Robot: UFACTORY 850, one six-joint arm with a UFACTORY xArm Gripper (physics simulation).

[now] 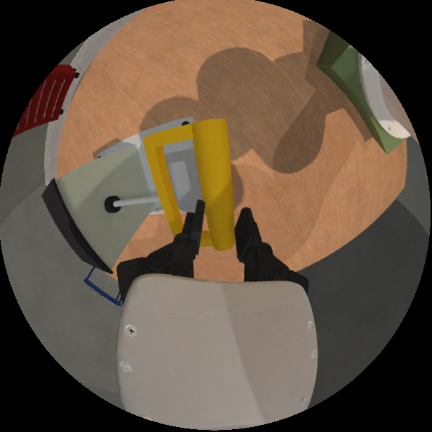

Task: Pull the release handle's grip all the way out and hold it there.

Labels:
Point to a yellow grip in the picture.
210, 137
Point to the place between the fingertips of my gripper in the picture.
220, 215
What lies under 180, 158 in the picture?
A grey base plate.

